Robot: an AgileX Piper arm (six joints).
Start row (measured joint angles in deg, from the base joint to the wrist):
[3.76 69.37 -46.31 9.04 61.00 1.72]
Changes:
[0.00 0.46 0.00 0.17 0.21 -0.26]
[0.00 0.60 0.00 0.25 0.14 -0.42]
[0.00 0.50 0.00 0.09 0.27 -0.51]
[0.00 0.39 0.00 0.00 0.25 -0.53]
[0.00 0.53 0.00 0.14 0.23 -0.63]
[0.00 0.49 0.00 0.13 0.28 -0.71]
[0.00 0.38 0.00 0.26 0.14 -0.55]
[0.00 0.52 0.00 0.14 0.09 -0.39]
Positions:
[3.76 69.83 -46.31 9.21 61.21 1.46]
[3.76 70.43 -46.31 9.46 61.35 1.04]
[3.76 70.93 -46.31 9.55 61.62 0.53]
[3.76 71.32 -46.31 9.55 61.87 0.00]
[3.76 71.85 -46.31 9.69 62.10 -0.63]
[3.76 72.34 -46.31 9.82 62.38 -1.34]
[3.76 72.72 -46.31 10.08 62.52 -1.89]
[3.76 73.24 -46.31 10.22 62.61 -2.28]

